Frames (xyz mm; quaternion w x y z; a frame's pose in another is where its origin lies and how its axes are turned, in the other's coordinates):
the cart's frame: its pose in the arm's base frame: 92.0 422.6 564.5 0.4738 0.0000 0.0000 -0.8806
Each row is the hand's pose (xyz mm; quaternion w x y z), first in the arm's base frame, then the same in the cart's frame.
Working: the arm's base frame: its pose in the cart's frame: 403.4 156.1 -564.5 0.4738 0.0000 0.0000 0.8806

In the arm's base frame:
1: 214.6 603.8 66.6 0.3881 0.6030 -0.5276 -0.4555
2: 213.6 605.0 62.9 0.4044 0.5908 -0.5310 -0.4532
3: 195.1 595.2 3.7 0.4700 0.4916 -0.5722 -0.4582
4: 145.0 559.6 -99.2 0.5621 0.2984 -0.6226 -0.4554
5: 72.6 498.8 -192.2 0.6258 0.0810 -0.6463 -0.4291
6: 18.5 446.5 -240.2 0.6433 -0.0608 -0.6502 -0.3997
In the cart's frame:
1: -218.8 2.5 -497.9 0.5850 0.7503 0.2810 0.1259
2: -219.2 1.0 -501.6 0.5907 0.7476 0.2687 0.1414
3: -200.8 -9.1 -560.8 0.6262 0.7368 0.1618 0.1968
4: -143.5 -31.3 -663.7 0.6674 0.6897 -0.0322 0.2792
5: -52.9 -58.2 -756.7 0.6744 0.6075 -0.2349 0.3478
6: 20.6 -74.5 -804.7 0.6568 0.5438 -0.3616 0.3771

